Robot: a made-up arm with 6 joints. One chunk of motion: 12 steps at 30 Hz.
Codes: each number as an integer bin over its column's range. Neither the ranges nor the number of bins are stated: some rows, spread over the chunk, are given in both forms.
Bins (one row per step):
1: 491 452 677 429 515 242
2: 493 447 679 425 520 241
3: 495 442 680 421 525 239
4: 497 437 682 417 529 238
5: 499 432 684 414 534 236
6: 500 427 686 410 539 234
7: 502 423 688 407 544 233
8: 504 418 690 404 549 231
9: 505 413 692 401 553 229
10: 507 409 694 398 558 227
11: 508 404 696 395 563 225
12: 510 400 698 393 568 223
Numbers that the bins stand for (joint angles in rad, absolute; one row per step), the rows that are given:
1: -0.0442 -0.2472 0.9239 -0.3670 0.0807 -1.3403
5: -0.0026 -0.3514 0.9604 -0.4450 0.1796 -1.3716
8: 0.0234 -0.4242 0.9916 -0.4971 0.2577 -1.3976
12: 0.0547 -0.5179 1.0332 -0.5544 0.3566 -1.4392
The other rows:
2: -0.0338 -0.2733 0.9343 -0.3878 0.1067 -1.3455
3: -0.0234 -0.2993 0.9395 -0.4086 0.1327 -1.3560
4: -0.0130 -0.3253 0.9499 -0.4294 0.1536 -1.3612
6: 0.0026 -0.3774 0.9708 -0.4659 0.2056 -1.3820
7: 0.0130 -0.3982 0.9812 -0.4815 0.2316 -1.3872
9: 0.0286 -0.4503 1.0020 -0.5127 0.2785 -1.4080
10: 0.0390 -0.4711 1.0124 -0.5283 0.3045 -1.4184
11: 0.0442 -0.4971 1.0228 -0.5439 0.3305 -1.4288

